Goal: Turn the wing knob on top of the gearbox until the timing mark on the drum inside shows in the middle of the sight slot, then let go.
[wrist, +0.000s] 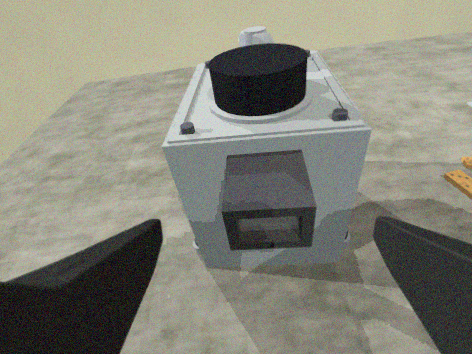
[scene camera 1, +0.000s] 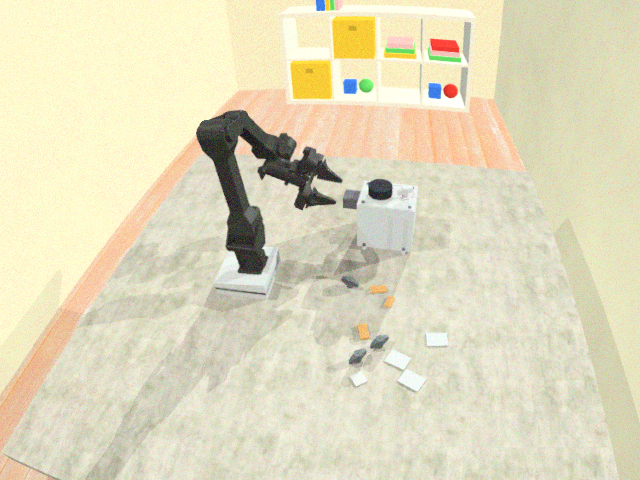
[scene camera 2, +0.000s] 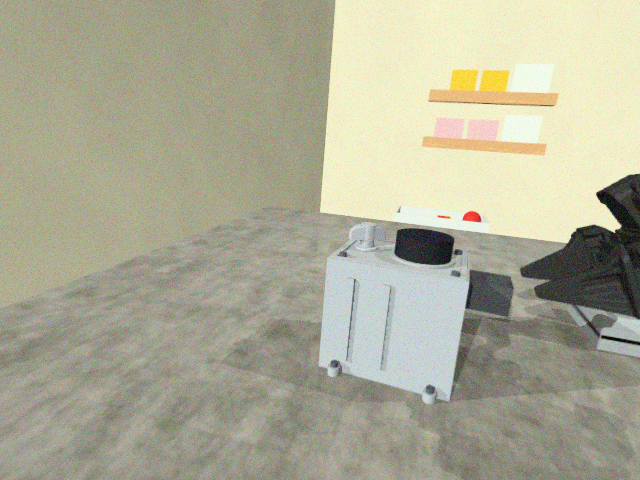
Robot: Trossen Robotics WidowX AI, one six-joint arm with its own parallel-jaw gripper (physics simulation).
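Pixels of known places: gripper, between the fingertips: [wrist: 267,228] [scene camera 1: 339,191] [scene camera 2: 527,281]; arm's base, origin of its link: [scene camera 1: 253,264].
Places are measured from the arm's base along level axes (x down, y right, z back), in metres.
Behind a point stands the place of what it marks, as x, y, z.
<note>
The pale gearbox [scene camera 1: 385,227] @[-0.030, -0.164, -0.312] [scene camera 2: 413,335] @[-0.019, -0.289, -0.284] [wrist: 197,175] @[-0.064, -0.273, -0.238] stands upright. The small pale wing knob [scene camera 1: 404,192] @[-0.109, -0.217, -0.354] [scene camera 2: 368,235] @[-0.108, -0.236, -0.354] [wrist: 255,36] @[-0.117, -0.227, -0.345] is on its top, partly hidden behind the black round cap in the wrist view. A dark hood [scene camera 1: 351,199] @[-0.076, -0.210, -0.215] [scene camera 2: 490,293] @[-0.068, -0.253, -0.213] [wrist: 269,187] @[-0.078, -0.229, -0.206] juts from the side facing the arm and frames the sight slot [wrist: 270,229] @[-0.053, -0.230, -0.199]. The slot looks dim grey; I cannot make out a timing mark inside. A small dark notch is at the frame's lower edge. My gripper [scene camera 1: 338,191] @[-0.082, -0.232, -0.178] [scene camera 2: 529,280] @[-0.082, -0.232, -0.178] [wrist: 267,228] @[-0.082, -0.232, -0.178] is open and empty, just short of the hood, apart from the knob.
The black round cap [scene camera 1: 380,189] @[-0.116, -0.209, -0.292] [scene camera 2: 424,246] @[-0.111, -0.261, -0.287] [wrist: 259,77] @[-0.115, -0.229, -0.257] stands on the gearbox between my gripper and the knob. Orange pieces [scene camera 1: 378,289] @[0.042, -0.009, -0.316] [wrist: 460,181] @[0.042, -0.018, -0.317], dark grey pieces [scene camera 1: 379,341] @[0.021, 0.164, -0.342] and white tiles [scene camera 1: 412,380] @[0.045, 0.240, -0.425] lie on the mat. A white shelf unit [scene camera 1: 377,11] stands far behind.
</note>
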